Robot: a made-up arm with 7 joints. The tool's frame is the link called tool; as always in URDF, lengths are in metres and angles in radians. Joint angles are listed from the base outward.
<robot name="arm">
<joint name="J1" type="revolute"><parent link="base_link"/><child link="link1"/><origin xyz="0.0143 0.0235 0.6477" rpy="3.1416 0 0"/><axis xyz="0 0 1"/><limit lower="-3.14" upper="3.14"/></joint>
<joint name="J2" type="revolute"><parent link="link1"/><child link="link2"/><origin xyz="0.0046 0.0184 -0.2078" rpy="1.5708 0 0"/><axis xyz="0 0 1"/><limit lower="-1.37" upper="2.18"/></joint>
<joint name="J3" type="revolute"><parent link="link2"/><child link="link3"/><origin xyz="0.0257 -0.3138 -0.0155" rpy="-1.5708 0 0"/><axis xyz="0 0 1"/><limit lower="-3.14" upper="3.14"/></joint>
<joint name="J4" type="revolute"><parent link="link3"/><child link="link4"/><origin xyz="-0.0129 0.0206 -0.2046" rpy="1.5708 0 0"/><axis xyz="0 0 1"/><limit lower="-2.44" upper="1.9"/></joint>
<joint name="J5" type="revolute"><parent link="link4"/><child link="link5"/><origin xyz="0.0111 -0.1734 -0.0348" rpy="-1.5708 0 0"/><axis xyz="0 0 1"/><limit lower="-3.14" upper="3.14"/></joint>
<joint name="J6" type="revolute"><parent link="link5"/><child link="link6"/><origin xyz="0.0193 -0.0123 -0.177" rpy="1.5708 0 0"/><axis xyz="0 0 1"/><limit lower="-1.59" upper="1.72"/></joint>
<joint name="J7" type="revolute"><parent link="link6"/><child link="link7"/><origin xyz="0.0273 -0.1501 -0.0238" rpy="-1.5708 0 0"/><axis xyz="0 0 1"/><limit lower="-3.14" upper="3.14"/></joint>
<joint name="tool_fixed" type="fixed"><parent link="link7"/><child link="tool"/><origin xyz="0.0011 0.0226 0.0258" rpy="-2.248 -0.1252 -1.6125"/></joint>
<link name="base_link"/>
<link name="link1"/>
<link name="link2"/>
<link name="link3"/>
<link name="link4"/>
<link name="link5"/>
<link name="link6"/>
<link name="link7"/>
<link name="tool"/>
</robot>
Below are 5 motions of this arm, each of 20 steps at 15 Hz.
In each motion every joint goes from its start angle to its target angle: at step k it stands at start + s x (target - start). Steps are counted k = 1, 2, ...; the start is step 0. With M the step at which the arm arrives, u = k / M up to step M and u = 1 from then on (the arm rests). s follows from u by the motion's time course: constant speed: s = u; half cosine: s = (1 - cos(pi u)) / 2; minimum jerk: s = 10 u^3 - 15 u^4 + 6 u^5.
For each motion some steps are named. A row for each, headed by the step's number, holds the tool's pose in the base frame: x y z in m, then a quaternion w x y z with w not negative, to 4 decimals.
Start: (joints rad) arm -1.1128 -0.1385 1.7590 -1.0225 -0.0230 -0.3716 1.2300
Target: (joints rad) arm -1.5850 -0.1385 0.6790 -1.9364 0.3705 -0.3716 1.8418
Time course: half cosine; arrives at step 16
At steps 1, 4, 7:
1: -0.3706 0.1286 1.6036 0.8265 0.1133 -0.5432 0.0955
4: -0.4159 0.0645 1.5419 0.7592 0.1649 -0.6094 0.1583
7: -0.4430 -0.0903 1.4190 0.5965 0.3078 -0.6968 0.2526

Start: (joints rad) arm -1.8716 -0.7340 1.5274 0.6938 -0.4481 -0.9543 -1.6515
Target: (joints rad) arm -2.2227 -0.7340 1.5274 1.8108 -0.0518 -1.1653 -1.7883
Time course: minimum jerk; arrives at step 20
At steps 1, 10, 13, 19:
1: 0.4837 -0.4921 1.4872 0.1543 0.2738 0.1391 -0.9391
10: 0.6325 -0.2154 1.3579 0.3557 0.0818 0.0739 -0.9281
13: 0.6317 -0.0663 1.2728 0.4706 -0.0027 0.0209 -0.8821
19: 0.5879 0.0472 1.1950 0.5721 -0.0650 -0.0298 -0.8171

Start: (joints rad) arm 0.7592 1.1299 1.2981 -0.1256 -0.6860 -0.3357 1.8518
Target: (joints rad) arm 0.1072 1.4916 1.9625 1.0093 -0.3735 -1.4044 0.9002
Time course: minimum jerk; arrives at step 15
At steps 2, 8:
2: 0.6592 -0.5645 1.3241 0.6509 0.1901 0.1293 -0.7235
8: 0.7510 -0.4741 1.1667 0.7559 0.0944 0.1840 -0.6212

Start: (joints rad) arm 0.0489 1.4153 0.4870 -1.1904 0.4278 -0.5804 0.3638
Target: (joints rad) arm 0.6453 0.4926 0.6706 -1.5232 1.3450 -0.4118 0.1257
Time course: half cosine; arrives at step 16
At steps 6, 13, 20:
6: 0.4284 0.0842 1.4915 0.9942 -0.0733 0.0346 0.0707
13: 0.1018 0.2275 1.5152 0.8720 -0.2025 -0.3395 -0.2886
20: 0.0734 0.2611 1.4965 0.8332 -0.2197 -0.3905 -0.3241

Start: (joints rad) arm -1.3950 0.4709 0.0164 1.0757 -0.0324 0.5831 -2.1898
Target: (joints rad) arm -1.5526 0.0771 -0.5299 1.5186 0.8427 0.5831 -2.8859
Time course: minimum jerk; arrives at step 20
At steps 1, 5, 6, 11, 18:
1: 0.2218 0.6801 1.1863 0.7414 -0.5360 -0.3762 -0.1466
5: 0.1946 0.6697 1.1932 0.7410 -0.5325 -0.3855 -0.1368
6: 0.1786 0.6632 1.1974 0.7408 -0.5295 -0.3918 -0.1317
11: 0.0628 0.6037 1.2310 0.7411 -0.4823 -0.4546 -0.1072
18: -0.0415 0.5268 1.2640 0.7467 -0.3935 -0.5269 -0.1000

